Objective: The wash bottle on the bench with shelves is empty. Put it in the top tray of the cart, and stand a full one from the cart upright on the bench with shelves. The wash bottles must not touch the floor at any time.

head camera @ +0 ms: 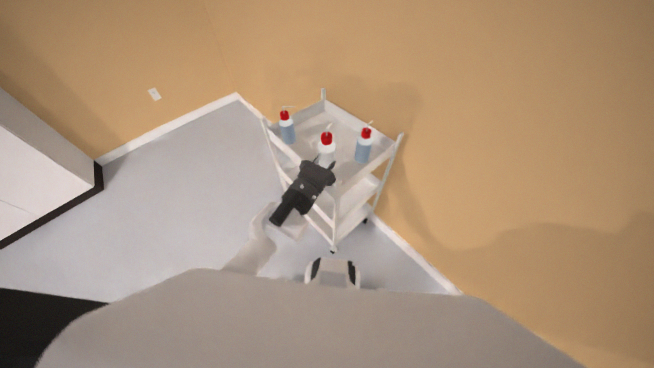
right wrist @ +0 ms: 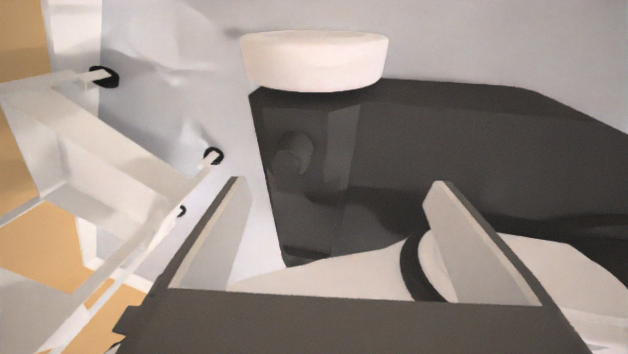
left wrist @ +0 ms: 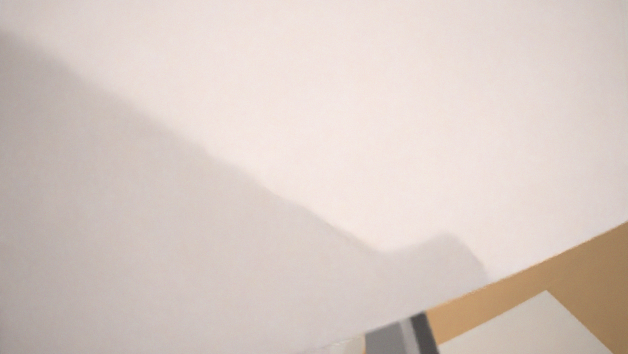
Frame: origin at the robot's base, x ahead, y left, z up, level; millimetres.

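Seen in the pictures: left gripper, fingertip midpoint: [head camera: 327, 158]; right gripper, fingertip midpoint: [right wrist: 336, 190].
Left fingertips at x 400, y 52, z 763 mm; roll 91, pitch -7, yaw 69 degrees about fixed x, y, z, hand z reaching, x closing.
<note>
A point is followed by its place in that frame.
My left gripper [head camera: 325, 161] @(x 400, y 52, z 763 mm) is shut on the empty wash bottle [head camera: 326, 146] @(x 373, y 52, z 844 mm), which has a red cap and is upright over the cart's top tray. I cannot tell whether its base touches the tray. Two full wash bottles with blue liquid stand on the top tray: one [head camera: 287, 131] @(x 555, y 233, z 739 mm) at the left, one [head camera: 363, 150] @(x 475, y -74, z 739 mm) at the right. The white cart [head camera: 350, 118] @(x 706, y -21, z 710 mm) [right wrist: 110, 145] @(x 423, y -100, z 167 mm) stands near the wall. In the left wrist view, a large white surface [left wrist: 400, 125] hides the bottle and most of the fingers. My right gripper [right wrist: 336, 190] @(x -64, y -235, z 344 mm) is open and empty, low beside the cart.
An orange wall [head camera: 500, 125] @(x 396, y -418, z 957 mm) runs behind the cart. A white block with a dark base [head camera: 45, 165] @(x 479, y 2131, z 441 mm) stands at the left of the head view. In the right wrist view, my dark base [right wrist: 450, 150] @(x -202, y -172, z 170 mm) and a white wheel [right wrist: 315, 62] lie beyond the fingers.
</note>
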